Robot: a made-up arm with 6 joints. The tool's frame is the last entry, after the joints.
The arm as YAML. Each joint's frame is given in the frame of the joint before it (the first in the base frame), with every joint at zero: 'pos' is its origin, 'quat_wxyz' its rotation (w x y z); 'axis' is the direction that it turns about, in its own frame. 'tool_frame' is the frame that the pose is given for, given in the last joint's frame.
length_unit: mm
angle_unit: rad
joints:
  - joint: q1
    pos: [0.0, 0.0, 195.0]
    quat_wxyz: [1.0, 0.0, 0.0, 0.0]
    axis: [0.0, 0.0, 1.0]
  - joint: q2
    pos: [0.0, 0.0, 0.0]
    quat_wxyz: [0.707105, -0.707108, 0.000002, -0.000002]
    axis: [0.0, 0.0, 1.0]
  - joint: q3
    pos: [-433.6, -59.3, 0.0]
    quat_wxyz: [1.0, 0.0, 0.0, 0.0]
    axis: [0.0, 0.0, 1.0]
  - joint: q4
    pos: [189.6, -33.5, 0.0]
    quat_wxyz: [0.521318, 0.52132, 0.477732, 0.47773]
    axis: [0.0, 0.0, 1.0]
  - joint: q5
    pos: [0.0, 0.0, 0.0]
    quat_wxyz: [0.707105, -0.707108, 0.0, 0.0]
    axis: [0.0, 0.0, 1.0]
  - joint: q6
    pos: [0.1, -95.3, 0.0]
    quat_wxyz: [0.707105, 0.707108, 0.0, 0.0]
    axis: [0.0, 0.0, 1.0]
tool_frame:
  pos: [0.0, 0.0, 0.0]
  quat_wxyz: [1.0, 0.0, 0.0, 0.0]
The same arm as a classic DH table. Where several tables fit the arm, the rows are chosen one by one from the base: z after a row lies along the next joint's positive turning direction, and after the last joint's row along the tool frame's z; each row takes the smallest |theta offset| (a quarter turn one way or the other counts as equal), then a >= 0, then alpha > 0; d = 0 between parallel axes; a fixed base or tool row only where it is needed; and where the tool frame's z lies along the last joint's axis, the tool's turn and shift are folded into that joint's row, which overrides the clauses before.
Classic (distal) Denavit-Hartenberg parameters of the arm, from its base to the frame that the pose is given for. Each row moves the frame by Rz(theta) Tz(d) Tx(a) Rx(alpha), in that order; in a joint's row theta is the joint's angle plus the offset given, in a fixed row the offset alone. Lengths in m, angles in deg.
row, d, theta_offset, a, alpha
q1, 0.195, 0, 0, -90
q2, 0, 7.79, -0.4376, 0
q3, 0, 77.22, -0.0169, 90
q4, 0.1918, 0, 0, -90
q5, 0, 0, 0.0001, 90
q6, 0.0953, 0, 0, 0

